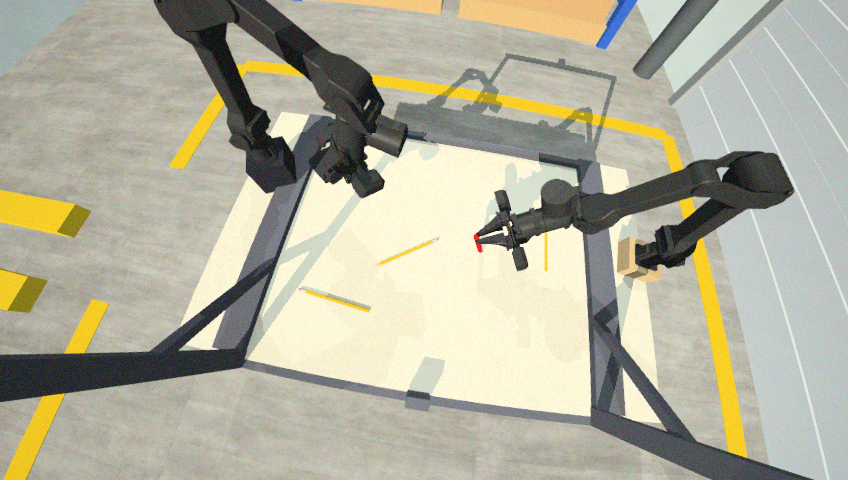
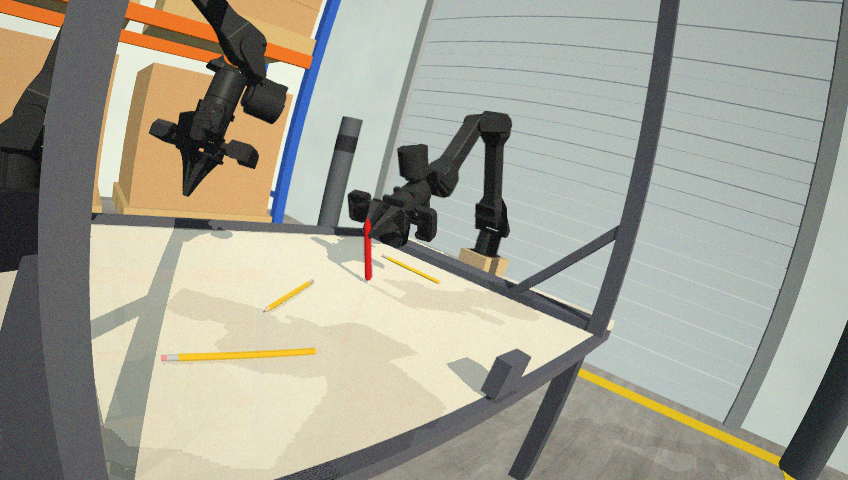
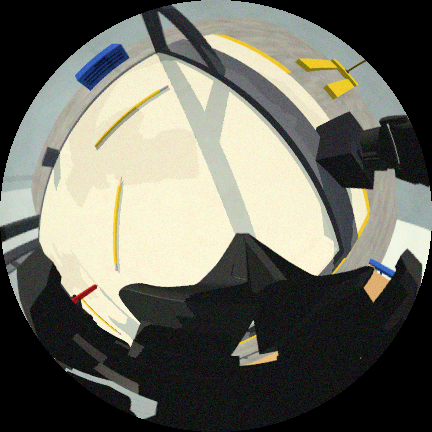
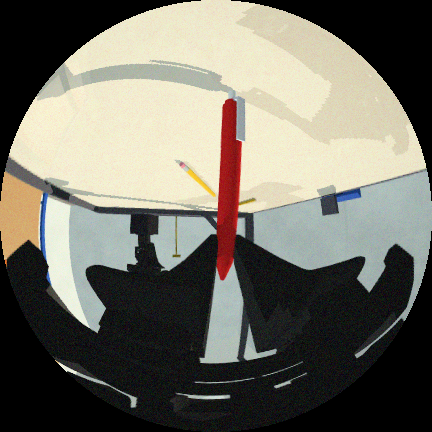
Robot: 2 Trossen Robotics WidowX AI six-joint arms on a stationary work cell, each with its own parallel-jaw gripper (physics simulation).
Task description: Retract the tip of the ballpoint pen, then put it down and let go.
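Places are measured from the left arm's base along level axes (x ahead, y left, z up), in metres.
Pixels of known places: left gripper, fingertip midpoint: (image 1: pixel 348 182) (image 2: pixel 185 196) (image 3: pixel 240 238) (image 4: pixel 151 242); right gripper, fingertip midpoint: (image 1: pixel 474 239) (image 2: pixel 365 234) (image 3: pixel 76 297) (image 4: pixel 224 240); left arm's base, origin of the base link: (image 1: pixel 264 153) (image 2: pixel 19 187) (image 3: pixel 364 149); right arm's base, origin of the base link: (image 1: pixel 645 257) (image 2: pixel 485 253).
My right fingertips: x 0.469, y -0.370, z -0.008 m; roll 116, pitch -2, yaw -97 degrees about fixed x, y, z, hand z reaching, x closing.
For each thing: its top centre in the pictures, then the offset to it from my right fingertips. Level surfaces: height alone.
- red ballpoint pen, middle of its top: (image 4: pixel 230 294) (image 2: pixel 376 217) (image 1: pixel 486 234) (image 3: pixel 69 308) 0.019 m ahead, 0.004 m right, 0.033 m up
- cream table top, its level: 0.098 m down
- small grey block, middle of its top: (image 2: pixel 513 355) (image 1: pixel 417 403) (image 4: pixel 330 214) (image 3: pixel 43 156) 0.220 m back, 0.304 m right, 0.041 m down
The red ballpoint pen (image 1: pixel 478 244) (image 2: pixel 368 254) (image 3: pixel 83 293) (image 4: pixel 228 169) stands upright, its grey clip and button end down against the cream table top (image 1: pixel 451 333) (image 2: pixel 384 343) and its pointed end up between the fingers. My right gripper (image 1: pixel 477 236) (image 2: pixel 369 224) (image 4: pixel 224 240) is shut on the pen near its pointed end, low over the right half of the table. My left gripper (image 1: pixel 329 169) (image 2: pixel 191 183) (image 3: pixel 240 238) is shut and empty, high above the far left corner, well away from the pen.
Three yellow pencils lie on the table: one in the middle (image 1: pixel 408 250) (image 2: pixel 289 295), one front left (image 1: pixel 335 299) (image 2: pixel 251 354), one under the right arm (image 1: pixel 546 251) (image 2: pixel 411 269). A dark frame rims the table, with a small grey block (image 1: pixel 417 400) (image 2: pixel 505 373) on its front edge.
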